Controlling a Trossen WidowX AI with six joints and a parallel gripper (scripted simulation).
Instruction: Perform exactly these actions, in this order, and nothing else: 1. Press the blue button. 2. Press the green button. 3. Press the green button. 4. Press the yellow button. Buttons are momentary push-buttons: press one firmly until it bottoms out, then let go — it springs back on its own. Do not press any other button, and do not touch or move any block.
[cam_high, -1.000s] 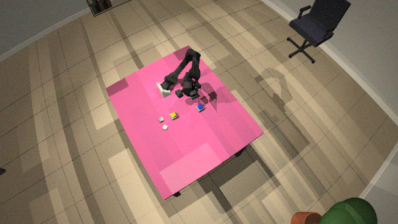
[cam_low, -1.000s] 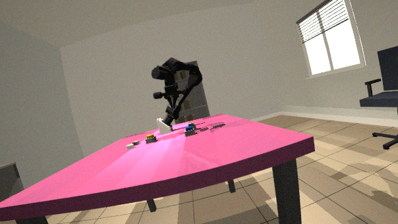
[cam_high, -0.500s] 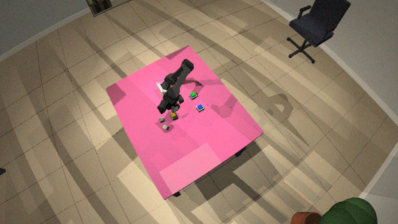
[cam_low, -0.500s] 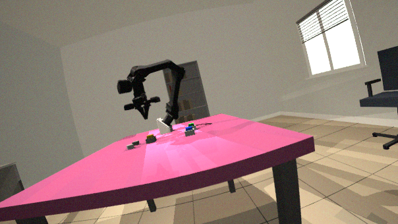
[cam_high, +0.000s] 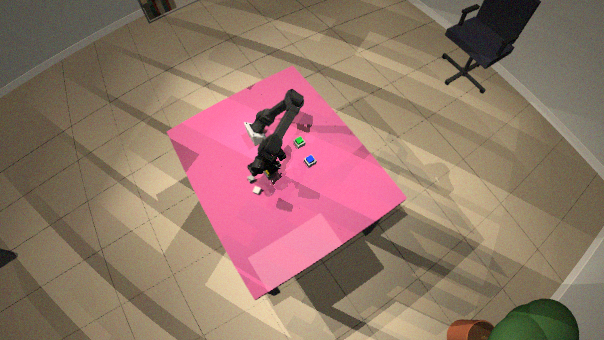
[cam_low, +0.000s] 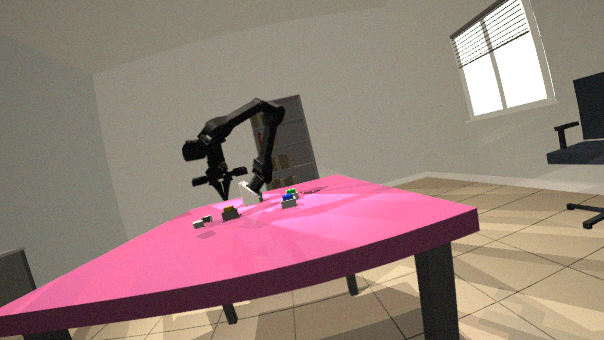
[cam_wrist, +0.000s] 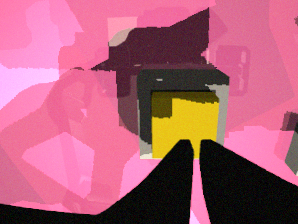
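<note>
My gripper tip is now 30 mm above the yellow button. The rest, counted from my gripper tip: grey block: 100 mm to the right, 50 mm below, 30 mm behind; white block: 100 mm to the right, 50 mm below, 50 mm ahead; blue button: 210 mm to the left, 40 mm ahead, 30 mm below.
</note>
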